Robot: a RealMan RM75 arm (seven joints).
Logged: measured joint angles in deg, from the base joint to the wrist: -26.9 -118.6 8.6 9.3 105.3 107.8 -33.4; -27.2 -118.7 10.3 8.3 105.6 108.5 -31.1; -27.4 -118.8 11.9 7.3 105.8 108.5 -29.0; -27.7 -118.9 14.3 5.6 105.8 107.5 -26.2; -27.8 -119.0 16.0 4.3 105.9 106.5 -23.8; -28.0 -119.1 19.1 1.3 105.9 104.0 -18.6; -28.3 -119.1 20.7 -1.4 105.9 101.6 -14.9; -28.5 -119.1 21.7 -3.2 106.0 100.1 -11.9
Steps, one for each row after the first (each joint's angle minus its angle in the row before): -0.3 -0.1 1.7 -1.0 0.3 0.7 2.3; -0.2 -0.1 1.6 -1.0 0.2 0.0 2.1; -0.3 -0.1 2.4 -1.7 0.0 -1.0 2.8; -0.1 -0.1 1.7 -1.3 0.1 -1.0 2.4; -0.2 -0.1 3.1 -3.0 0.0 -2.5 5.2; -0.3 0.0 1.6 -2.7 0.0 -2.4 3.7; -0.2 0.0 1.0 -1.8 0.1 -1.5 3.0
